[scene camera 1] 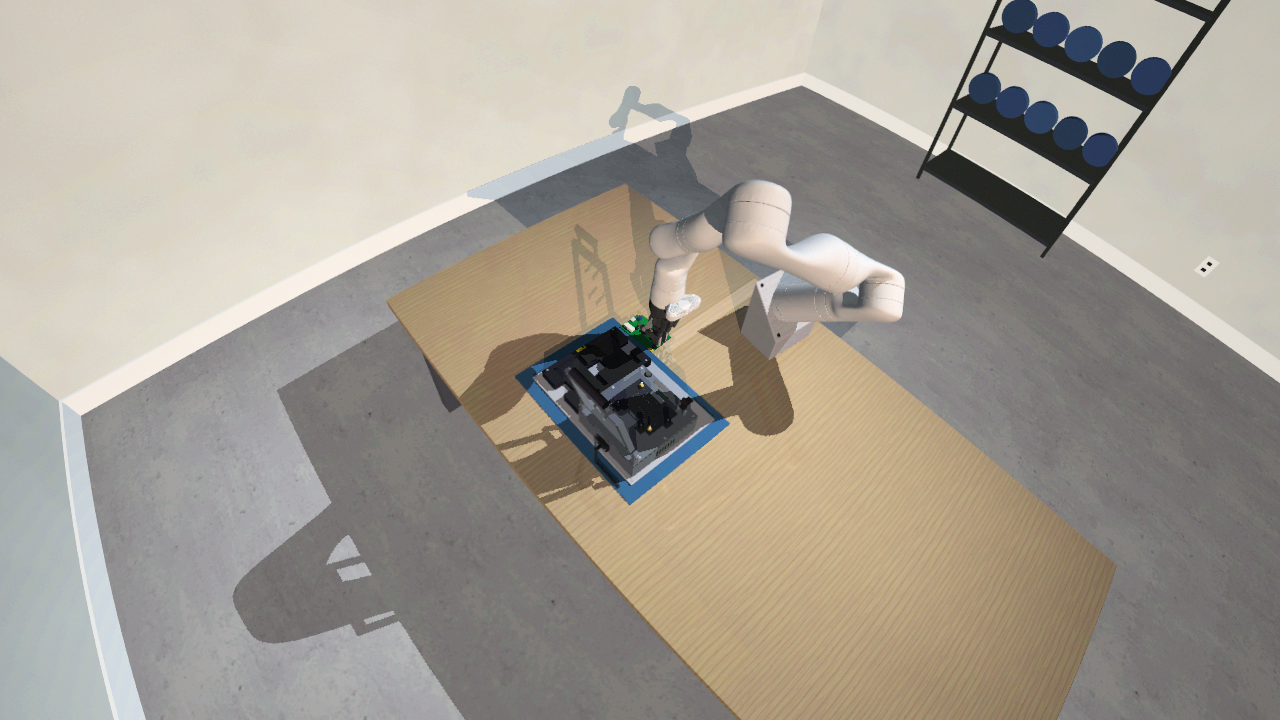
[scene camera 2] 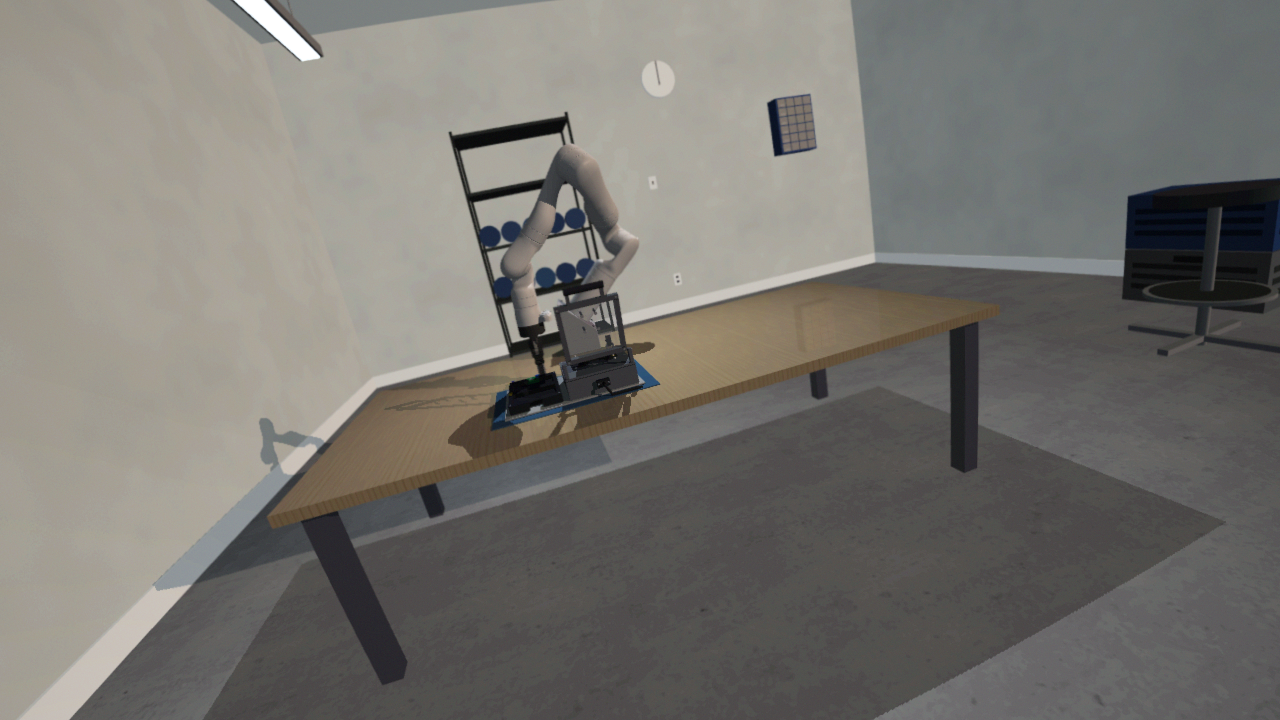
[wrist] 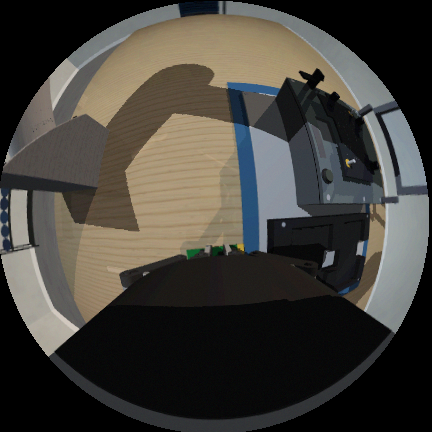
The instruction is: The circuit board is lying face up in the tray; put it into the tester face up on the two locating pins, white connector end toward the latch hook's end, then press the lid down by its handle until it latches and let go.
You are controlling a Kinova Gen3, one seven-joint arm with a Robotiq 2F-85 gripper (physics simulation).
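Places are measured from the arm's base along level axes (x ahead, y left, z up), in millimetres.
Pixels of known places: gripper, between the fingertips: [scene camera 1: 659,342] [wrist: 217,252]; arm's base, origin of its link: [scene camera 1: 785,303].
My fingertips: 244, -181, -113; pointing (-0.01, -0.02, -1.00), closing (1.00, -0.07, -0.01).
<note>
Ahead of a thing's pixels: the offset from my fingertips to its top centre, as dx, dy, dz. "spot": to the spot under its first point. Level surfaces: height alone.
The green circuit board @(-3, -50, +3) [scene camera 1: 637,327] [wrist: 194,253] is beside a black recessed block @(spot: +205, +1, +9) [wrist: 345,227], with its white connector at the end away from my gripper in scene camera 1. My gripper [scene camera 1: 660,342] [scene camera 2: 540,370] [wrist: 217,252] points down, its fingertips close together on the board. How high the board is, and any tray under it, I cannot tell. The grey tester [scene camera 1: 666,445] [scene camera 2: 597,385] [wrist: 308,170] stands beside the block. Its lid [scene camera 2: 562,338] is raised. A yellow-based locating pin @(+158, +87, +70) [wrist: 350,162] shows on the tester bed.
The tester and block stand on a pale plate @(+181, +54, -3) [wrist: 272,170] over a blue mat @(dz -7) [scene camera 1: 669,471] [wrist: 246,185] on the wooden table @(dz -9) [scene camera 1: 850,501] [scene camera 2: 787,335]. The arm's grey base [scene camera 1: 771,331] [wrist: 65,150] stands at the table's far edge in scene camera 1.
</note>
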